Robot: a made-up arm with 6 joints. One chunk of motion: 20 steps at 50 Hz.
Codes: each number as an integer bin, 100 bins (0 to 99) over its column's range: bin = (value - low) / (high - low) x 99, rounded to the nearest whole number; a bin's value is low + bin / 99 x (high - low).
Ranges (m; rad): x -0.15..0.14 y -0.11..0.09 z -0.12..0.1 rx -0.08..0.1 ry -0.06..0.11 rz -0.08..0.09
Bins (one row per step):
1: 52 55 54 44 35 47
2: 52 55 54 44 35 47
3: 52 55 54 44 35 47
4: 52 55 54 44 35 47
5: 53 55 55 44 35 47
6: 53 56 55 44 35 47
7: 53 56 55 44 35 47
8: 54 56 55 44 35 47
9: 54 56 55 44 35 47
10: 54 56 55 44 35 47
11: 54 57 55 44 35 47
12: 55 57 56 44 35 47
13: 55 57 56 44 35 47
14: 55 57 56 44 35 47
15: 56 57 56 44 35 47
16: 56 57 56 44 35 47
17: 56 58 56 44 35 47
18: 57 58 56 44 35 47
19: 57 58 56 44 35 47
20: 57 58 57 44 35 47
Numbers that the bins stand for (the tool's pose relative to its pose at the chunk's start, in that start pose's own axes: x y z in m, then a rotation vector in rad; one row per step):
1: 0.0023 0.0011 0.0000 0.0000 0.0001 0.0007
2: 0.0023 0.0011 0.0000 0.0000 0.0001 0.0007
3: 0.0023 0.0011 0.0000 0.0000 0.0001 0.0007
4: 0.0023 0.0011 0.0000 0.0000 0.0001 0.0007
5: 0.0053 0.0011 0.0022 0.0000 0.0001 0.0007
6: 0.0053 0.0031 0.0022 0.0000 0.0001 0.0007
7: 0.0053 0.0031 0.0022 0.0000 0.0001 0.0007
8: 0.0082 0.0031 0.0022 0.0000 0.0001 0.0007
9: 0.0082 0.0031 0.0022 0.0000 0.0001 0.0007
10: 0.0082 0.0031 0.0022 0.0000 0.0001 0.0007
11: 0.0082 0.0052 0.0022 0.0000 0.0001 0.0007
12: 0.0111 0.0052 0.0044 0.0000 0.0001 0.0007
13: 0.0111 0.0052 0.0044 0.0000 0.0001 0.0007
14: 0.0111 0.0052 0.0044 0.0000 0.0001 0.0007
15: 0.0140 0.0052 0.0044 0.0000 0.0001 0.0007
16: 0.0140 0.0052 0.0044 0.0000 0.0001 0.0007
17: 0.0140 0.0072 0.0044 0.0000 0.0001 0.0007
18: 0.0170 0.0072 0.0044 0.0000 0.0001 0.0007
19: 0.0170 0.0072 0.0044 0.0000 0.0001 0.0007
20: 0.0170 0.0072 0.0067 0.0000 0.0001 0.0007

